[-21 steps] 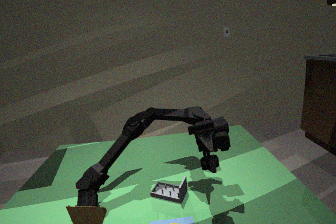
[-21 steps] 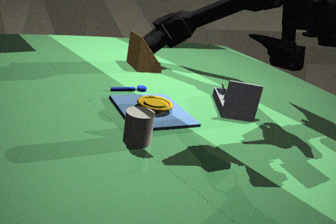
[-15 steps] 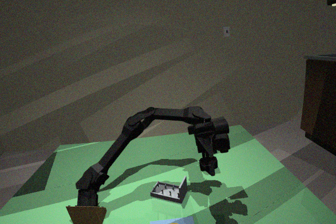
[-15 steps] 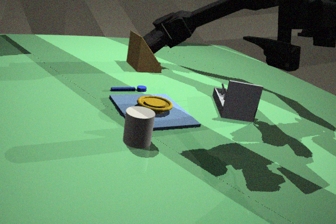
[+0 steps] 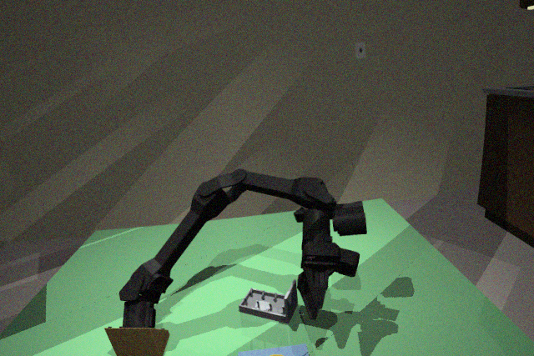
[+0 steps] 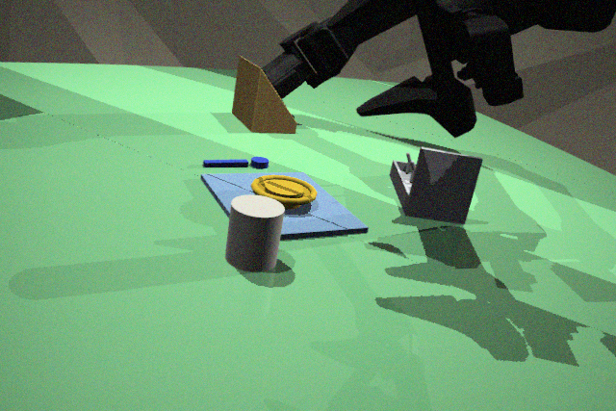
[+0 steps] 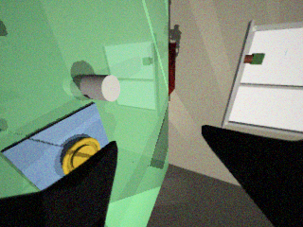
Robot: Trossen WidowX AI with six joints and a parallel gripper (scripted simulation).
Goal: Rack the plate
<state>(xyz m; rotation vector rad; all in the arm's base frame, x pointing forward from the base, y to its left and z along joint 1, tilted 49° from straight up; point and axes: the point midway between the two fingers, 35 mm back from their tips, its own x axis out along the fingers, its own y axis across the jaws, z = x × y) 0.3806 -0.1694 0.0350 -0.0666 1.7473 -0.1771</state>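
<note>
Right now the yellow plate is 15 cm below my gripper tip, 8 cm behind it and 1 cm to the left of it. Also, from my gripper tip: light blue mat: 16 cm below, 9 cm behind, 1 cm to the left; then dish rack: 20 cm to the left, 14 cm below, 8 cm behind.
</note>
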